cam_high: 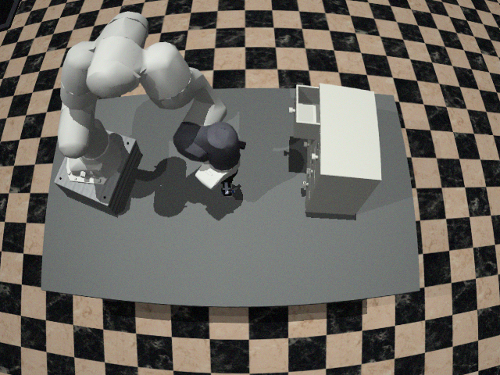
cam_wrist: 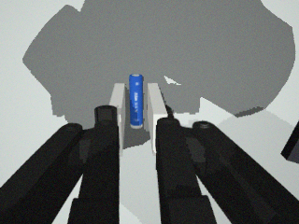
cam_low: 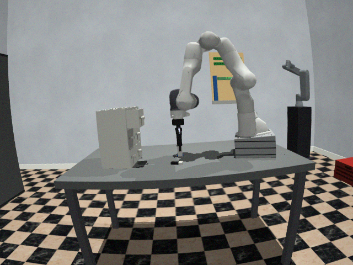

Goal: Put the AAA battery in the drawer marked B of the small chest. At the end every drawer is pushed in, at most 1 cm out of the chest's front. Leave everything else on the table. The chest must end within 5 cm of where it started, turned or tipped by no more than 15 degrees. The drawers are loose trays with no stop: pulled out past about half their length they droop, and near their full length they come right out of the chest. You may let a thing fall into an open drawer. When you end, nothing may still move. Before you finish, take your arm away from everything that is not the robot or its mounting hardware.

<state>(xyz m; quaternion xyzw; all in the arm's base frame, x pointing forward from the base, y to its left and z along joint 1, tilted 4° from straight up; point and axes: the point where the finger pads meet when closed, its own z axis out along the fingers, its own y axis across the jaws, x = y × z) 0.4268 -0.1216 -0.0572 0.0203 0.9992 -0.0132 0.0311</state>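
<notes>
The black-and-white block lies 4 cm ahead of my hand, 17 cm to the left of it and 3 cm below it. The rest, counted from my hand: drawer 30 cm ahead, 12 cm to the left, 21 cm above; then blue AAA battery 3 cm below.
</notes>
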